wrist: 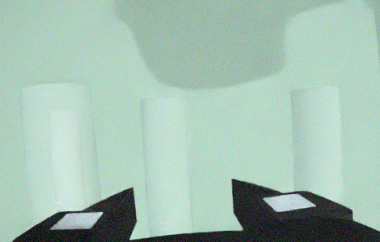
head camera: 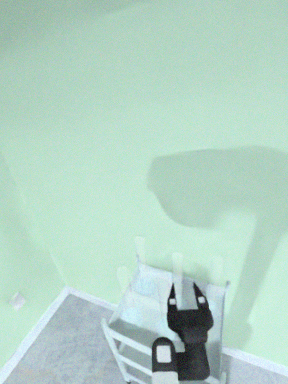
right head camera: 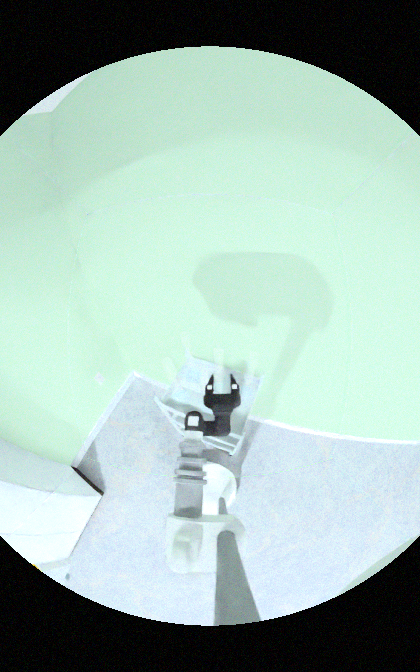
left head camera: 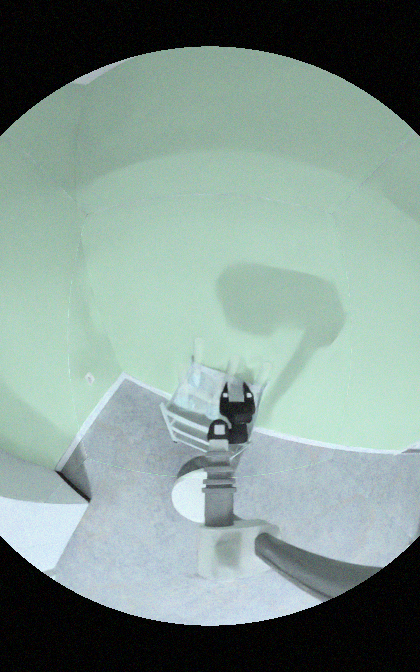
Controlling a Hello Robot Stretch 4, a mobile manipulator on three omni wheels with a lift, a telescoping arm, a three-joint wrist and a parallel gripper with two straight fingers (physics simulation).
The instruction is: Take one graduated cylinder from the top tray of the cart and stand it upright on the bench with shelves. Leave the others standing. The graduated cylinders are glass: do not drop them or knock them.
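Places are measured from the robot's base along level axes (x ahead, y left, z up), in centimetres.
Pixels of known places: gripper, fingertip midpoint: (wrist: 183,200) (head camera: 183,284) (left head camera: 234,382); robot's base, origin of the base link: (left head camera: 200,494).
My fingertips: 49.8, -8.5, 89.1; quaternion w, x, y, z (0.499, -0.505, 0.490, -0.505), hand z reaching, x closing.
For each thing: its top centre in the pictures, then the offset to it from my fingertips, as dx, dy, dz. "*": a spot on its surface instead.
- white cart, surface spot: (head camera: 133,341) (left head camera: 185,419) * -10.0, +20.0, -20.3
- middle cylinder, middle of its top: (wrist: 162,98) (head camera: 177,256) (left head camera: 233,358) +6.3, +1.5, +7.9
- right cylinder, middle of its top: (wrist: 313,89) (head camera: 217,260) (left head camera: 267,365) +3.7, -12.4, +7.9
- wide cylinder, middle of its top: (wrist: 62,86) (head camera: 164,278) (left head camera: 221,376) -2.9, +6.9, +8.2
Several pale, see-through graduated cylinders stand upright on the top tray of the white cart (head camera: 132,342) (left head camera: 185,419). One cylinder (head camera: 140,248) (left head camera: 198,347) is at the back left, another (head camera: 123,280) at the left. A middle cylinder (head camera: 177,265) (left head camera: 233,366) (right head camera: 218,357) (wrist: 166,160) and a right cylinder (head camera: 218,270) (left head camera: 263,372) (right head camera: 252,362) (wrist: 316,135) stand near my gripper (head camera: 184,287) (left head camera: 237,386) (right head camera: 222,380) (wrist: 183,185). The gripper is open over the tray. In the wrist view the middle cylinder shows in the gap, nearer the left finger; depth is unclear. Its base is hidden.
In the wrist view a wide cylinder (wrist: 89,150) overlaps a narrower one (wrist: 66,155) at the left. The green wall (head camera: 100,150) rises behind the cart. A white surface (left head camera: 35,530) shows at the lower left; I cannot tell whether it is the bench.
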